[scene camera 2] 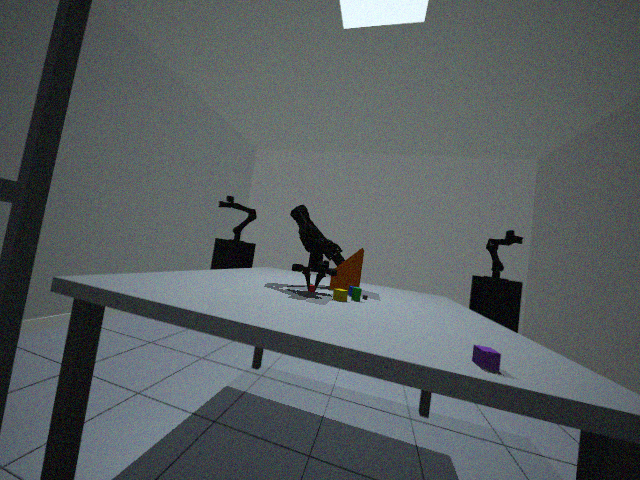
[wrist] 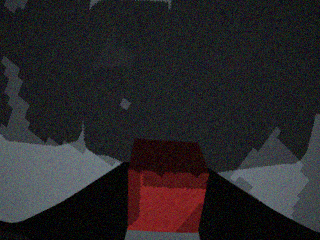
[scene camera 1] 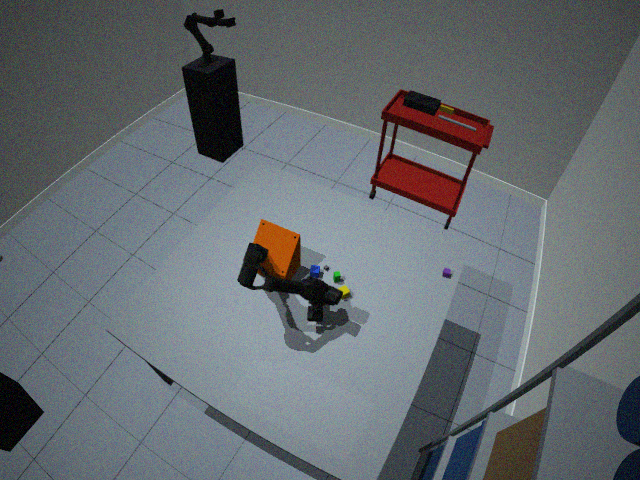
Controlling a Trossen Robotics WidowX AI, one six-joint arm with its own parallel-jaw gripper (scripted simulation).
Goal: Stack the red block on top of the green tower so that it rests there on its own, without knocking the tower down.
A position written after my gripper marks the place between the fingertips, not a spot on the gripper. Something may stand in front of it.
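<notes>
A red block (wrist: 166, 179) is held in my gripper (wrist: 164, 175). Scene camera 1 does not show me the block, since it is hidden there by my gripper.
</notes>
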